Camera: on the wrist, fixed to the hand. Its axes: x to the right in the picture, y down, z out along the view.
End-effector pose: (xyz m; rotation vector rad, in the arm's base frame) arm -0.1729 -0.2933 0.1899 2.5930 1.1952 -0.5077
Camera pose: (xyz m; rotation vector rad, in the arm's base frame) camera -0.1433 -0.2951 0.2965 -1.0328 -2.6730 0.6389
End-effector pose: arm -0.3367 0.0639 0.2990 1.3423 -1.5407 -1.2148
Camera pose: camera -0.2438 0.0718 0.3585 -2.4561 0.2339 1.6288
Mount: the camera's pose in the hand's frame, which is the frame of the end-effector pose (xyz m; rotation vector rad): -0.0267 0.0315 -0.1026 0.1432 0.0440 -1.5657
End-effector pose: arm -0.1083 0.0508 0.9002 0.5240 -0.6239 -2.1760
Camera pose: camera -0.0174 0.0275 0.8416 -0.9465 0.1978 2.2650
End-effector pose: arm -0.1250 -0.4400 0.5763 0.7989 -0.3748 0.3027
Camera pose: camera -0.1398 -0.3464 0.5192 1.0065 0.3787 -1.1239
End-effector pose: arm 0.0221 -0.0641 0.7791 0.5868 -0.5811 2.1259
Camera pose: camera -0.0099 -0.0370 0.6768 0.7050 0.1334 0.6747
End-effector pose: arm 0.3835 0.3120 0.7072 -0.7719 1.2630 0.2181
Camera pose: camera 0.2784 0.2775 0.7092 -1.4084 0.4157 -1.1374
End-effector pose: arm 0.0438 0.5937 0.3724 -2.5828 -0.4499 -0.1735
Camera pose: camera 0.0259 0.5087 0.4408 -1.5024 -2.1980 -0.6500
